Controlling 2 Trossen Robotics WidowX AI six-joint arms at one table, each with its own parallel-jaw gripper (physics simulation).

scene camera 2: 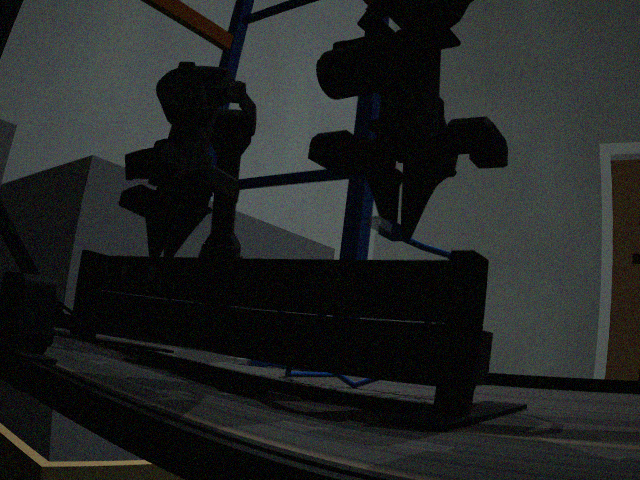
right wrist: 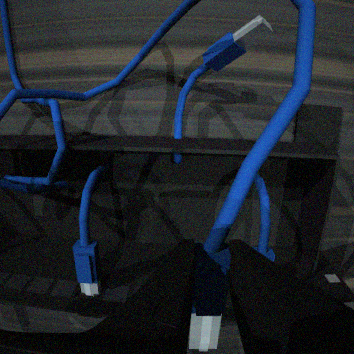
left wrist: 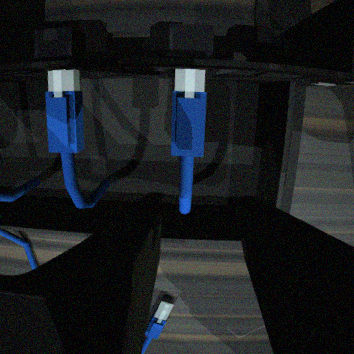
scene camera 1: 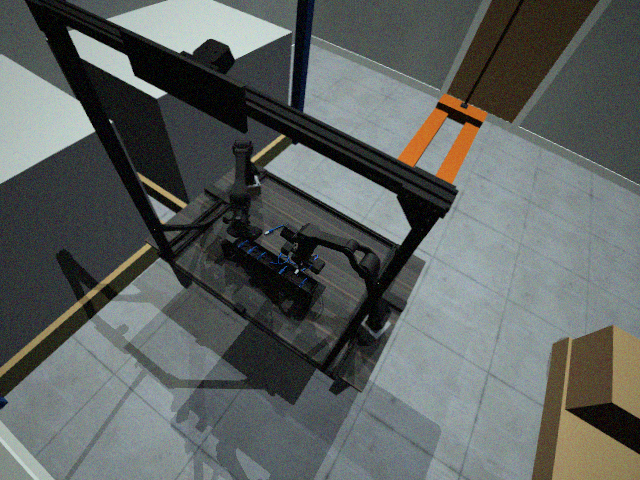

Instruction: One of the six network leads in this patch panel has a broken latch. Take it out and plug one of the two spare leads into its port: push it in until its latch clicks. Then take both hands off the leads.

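Places are measured from the left arm's base along level axes (x ahead, y left, z up), in millimetres.
Pixels of known places: left gripper, fingertip midpoint: (left wrist: 200,206) (scene camera 1: 243,238); right gripper, fingertip midpoint: (scene camera 2: 397,238) (right wrist: 209,250) (scene camera 1: 301,266); left arm's base at its link origin: (scene camera 1: 249,180); right arm's base at its link origin: (scene camera 1: 375,322).
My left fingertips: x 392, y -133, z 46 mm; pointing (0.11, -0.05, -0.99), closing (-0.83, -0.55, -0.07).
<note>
Ahead of a thing's pixels: the offset from my left fingertips to its top centre. "pt": to the spot under its first point. Level surfaces: height alone.
The black patch panel @(dx +158, dy +79, dz -6 mm) (scene camera 1: 268,275) (scene camera 2: 258,310) stands on the table with blue leads along it. Two leads @(dx +68, dy +5, dz -20 mm) (left wrist: 65,120) @(dx +25, dy -26, dz -20 mm) (left wrist: 189,122) sit upright at the panel in the left wrist view; another lead @(dx +214, dy +108, dz -20 mm) (right wrist: 86,262) shows at the panel in the right wrist view. A loose lead @(dx -74, dy +146, dz -102 mm) (left wrist: 156,327) lies on the table. Another lead end @(pt dx +201, dy +269, dz -73 mm) (right wrist: 225,52) is out of the panel, its clear plug pointing away. My left gripper (scene camera 2: 160,253) (left wrist: 200,206) is partly open and empty, low over the panel. My right gripper (scene camera 2: 404,235) (right wrist: 209,250) is shut on a blue lead @(pt dx +228, dy +238, dz +27 mm) (right wrist: 275,140), clear plug @(pt dx +255, dy +167, dz +36 mm) (right wrist: 204,332) outward, above the panel. Latches are too dark to judge.
Blue cables @(pt dx +124, dy +180, dz -65 mm) (right wrist: 50,94) loop behind the panel. A black frame (scene camera 1: 330,139) spans the table @(dz -115 mm) (scene camera 1: 330,315). Pale cabinets (scene camera 1: 206,31) stand at the upper left, and an orange pallet jack (scene camera 1: 426,136) stands on the floor beyond the table.
</note>
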